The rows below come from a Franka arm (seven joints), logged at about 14 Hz.
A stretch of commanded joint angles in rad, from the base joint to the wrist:
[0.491, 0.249, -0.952, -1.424, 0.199, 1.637, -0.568]
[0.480, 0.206, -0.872, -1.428, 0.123, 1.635, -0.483]
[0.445, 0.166, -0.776, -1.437, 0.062, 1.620, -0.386]
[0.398, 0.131, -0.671, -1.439, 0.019, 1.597, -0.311]
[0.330, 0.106, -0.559, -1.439, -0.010, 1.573, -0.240]
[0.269, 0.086, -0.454, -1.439, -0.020, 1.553, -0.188]
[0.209, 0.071, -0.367, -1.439, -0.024, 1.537, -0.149]
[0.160, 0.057, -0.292, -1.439, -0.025, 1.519, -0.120]
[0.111, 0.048, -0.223, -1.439, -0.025, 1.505, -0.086]
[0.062, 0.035, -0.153, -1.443, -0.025, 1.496, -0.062]
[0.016, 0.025, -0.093, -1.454, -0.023, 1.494, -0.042]
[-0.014, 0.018, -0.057, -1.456, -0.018, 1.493, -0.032]
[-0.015, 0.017, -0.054, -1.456, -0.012, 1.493, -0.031]
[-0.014, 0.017, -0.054, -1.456, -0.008, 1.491, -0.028]
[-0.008, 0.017, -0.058, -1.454, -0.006, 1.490, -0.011]
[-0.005, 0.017, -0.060, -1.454, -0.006, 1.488, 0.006]
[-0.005, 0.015, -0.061, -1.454, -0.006, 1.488, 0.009]
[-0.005, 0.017, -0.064, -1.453, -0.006, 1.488, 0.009]
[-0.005, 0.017, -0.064, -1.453, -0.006, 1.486, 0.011]
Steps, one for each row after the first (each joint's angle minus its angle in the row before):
[-0.011, -0.043, 0.080, -0.004, -0.076, -0.002, 0.085]
[-0.035, -0.040, 0.096, -0.009, -0.061, -0.015, 0.097]
[-0.047, -0.035, 0.105, -0.002, -0.043, -0.023, 0.075]
[-0.068, -0.025, 0.112, 0.000, -0.029, -0.024, 0.071]
[-0.061, -0.020, 0.105, 0.000, -0.010, -0.020, 0.052]
[-0.060, -0.015, 0.087, 0.000, -0.004, -0.016, 0.039]
[-0.049, -0.014, 0.075, 0.000, -0.001, -0.018, 0.029]
[-0.049, -0.009, 0.069, 0.000, 0.000, -0.014, 0.034]
[-0.049, -0.013, 0.070, -0.004, 0.000, -0.009, 0.024]
[-0.046, -0.010, 0.060, -0.011, 0.002, -0.002, 0.020]
[-0.030, -0.007, 0.036, -0.002, 0.005, -0.001, 0.010]
[-0.001, -0.001, 0.003, 0.000, 0.006, 0.000, 0.001]
[0.001, 0.000, 0.000, 0.000, 0.004, -0.002, 0.003]
[0.006, 0.000, -0.004, 0.002, 0.002, -0.001, 0.017]
[0.003, 0.000, -0.002, 0.000, 0.000, -0.002, 0.017]
[0.000, -0.002, -0.001, 0.000, 0.000, 0.000, 0.003]
[0.000, 0.002, -0.003, 0.001, 0.000, 0.000, 0.000]
[0.000, 0.000, 0.000, 0.000, 0.000, -0.002, 0.002]

